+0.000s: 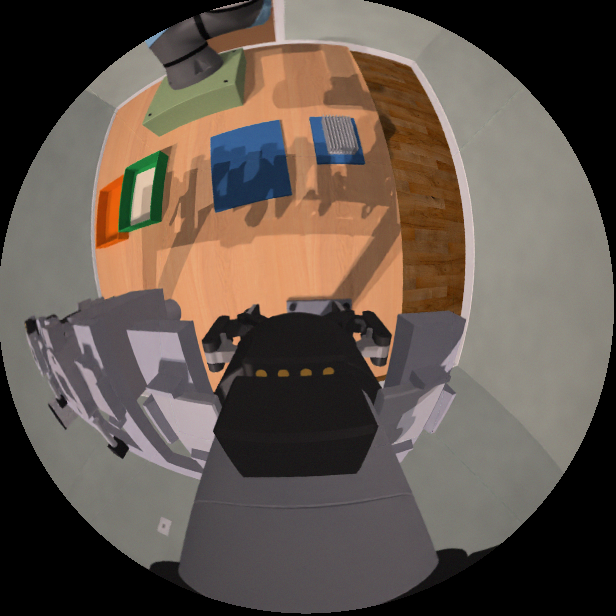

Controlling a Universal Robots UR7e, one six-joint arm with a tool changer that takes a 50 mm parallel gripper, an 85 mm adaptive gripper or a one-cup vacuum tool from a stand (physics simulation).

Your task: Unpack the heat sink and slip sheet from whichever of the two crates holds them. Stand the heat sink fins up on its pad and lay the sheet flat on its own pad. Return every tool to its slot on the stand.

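The grey finned heat sink (339, 135) stands fins up on the small blue pad (337, 142) at the far right of the table. The larger blue pad (249, 164) beside it is bare. A cream slip sheet (142, 194) lies inside the green crate (143, 192) at the far left. The orange crate (109, 212) stands against its left side and looks empty. My black adaptive gripper (295, 343) is low at the near table edge, between grey parts of the tool stand. Its fingers are spread wide and hold nothing.
Grey tool stand parts rise to the left (132, 367) and right (422, 367) of the gripper, with a small grey bracket (319, 304) just ahead. The arm's green base block (198, 91) stands at the far left. A darker wood strip (428, 189) runs along the table's right side.
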